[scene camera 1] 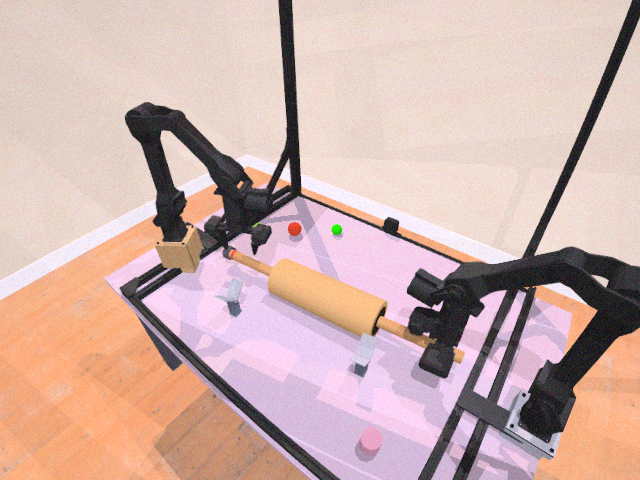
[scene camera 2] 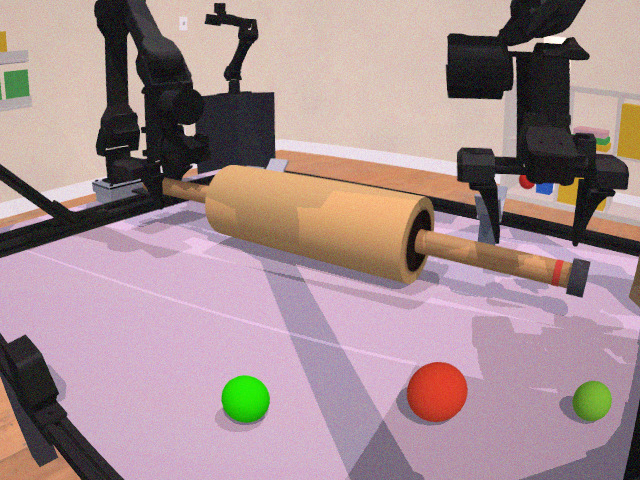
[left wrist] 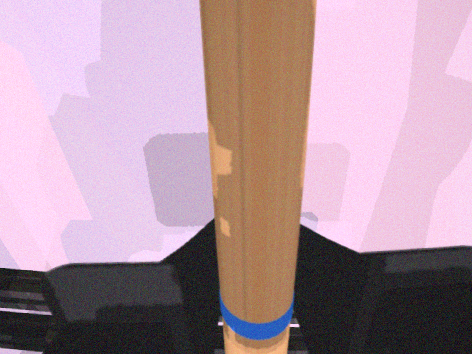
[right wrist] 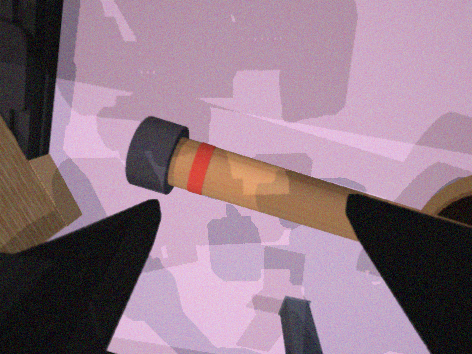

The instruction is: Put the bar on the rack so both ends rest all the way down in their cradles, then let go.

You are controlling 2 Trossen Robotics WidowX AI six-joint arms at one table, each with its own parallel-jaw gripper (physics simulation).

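Where they show: left gripper, fingertip midpoint: (scene camera 2: pixel 166 207); right gripper, fingertip midpoint: (scene camera 1: pixel 240 251) (scene camera 2: pixel 536 244) (right wrist: pixel 252 205); left arm's base, origin of the base link: (scene camera 1: pixel 537 421) (scene camera 2: pixel 120 179); right arm's base, origin of the base link: (scene camera 1: pixel 175 235).
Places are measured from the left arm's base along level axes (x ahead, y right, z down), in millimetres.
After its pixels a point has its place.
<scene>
The bar (scene camera 1: pixel 325 297) @(x 521, y -51, z -58 mm) (scene camera 2: pixel 315 222) @(x 590, y 24, z -29 mm) (left wrist: pixel 260 150) @(x 283, y 14, z -35 mm) (right wrist: pixel 250 175) @(x 845, y -54, z -20 mm), a wooden rod with a thick tan roll, lies off the rack, low over the table. A red band and dark cap mark one end. The rack's two grey cradles, one (scene camera 1: pixel 234 307) @(x 718, y -192, z 4 mm) (scene camera 2: pixel 486 219) @(x 731, y -174, z -16 mm) (right wrist: pixel 300 325) @(x 737, y -175, z 13 mm) near the capped end and another (scene camera 1: pixel 366 348) @(x 368, y -92, z -35 mm) (scene camera 2: pixel 277 165) @(x 362, y -133, z -46 mm) near the roll's other end, stand on its near side in scene camera 1. My left gripper (scene camera 1: pixel 439 347) @(x 233, y 21, z 17 mm) (scene camera 2: pixel 157 190) (left wrist: pixel 248 218) @(x 233, y 21, z 17 mm) is shut on the rod by the blue band. My right gripper (scene camera 1: pixel 240 250) @(x 840, y -62, z -37 mm) (scene camera 2: pixel 536 242) @(x 840, y -62, z -37 mm) (right wrist: pixel 252 205) @(x 840, y -62, z -37 mm) is open and empty, above the capped end.
A red ball (scene camera 1: pixel 294 228) @(x 832, y 157, z 2 mm) (scene camera 2: pixel 437 391) @(x 852, y 187, z 3 mm) and a bright green ball (scene camera 1: pixel 336 229) @(x 725, y 254, z 11 mm) (scene camera 2: pixel 245 398) @(x 745, y 274, z 11 mm) lie beyond the bar, with a duller green ball (scene camera 2: pixel 591 400) @(x 958, y 114, z 15 mm). A pink cylinder (scene camera 1: pixel 371 440) @(x 252, y -234, z 5 mm) stands near the front. A wooden block (scene camera 1: pixel 178 256) @(x 980, y -196, z -28 mm) is at the right arm's base.
</scene>
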